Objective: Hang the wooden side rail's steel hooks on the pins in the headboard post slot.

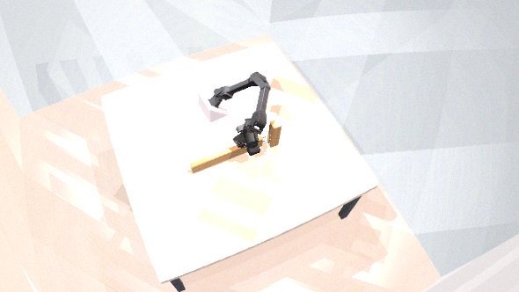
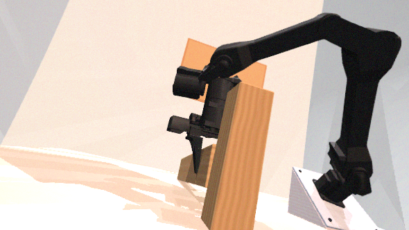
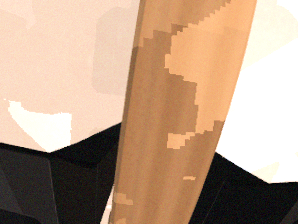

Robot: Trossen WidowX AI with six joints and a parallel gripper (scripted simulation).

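Now: gripper tip 16 cm to the right of the headboard post and 4 cm below it.
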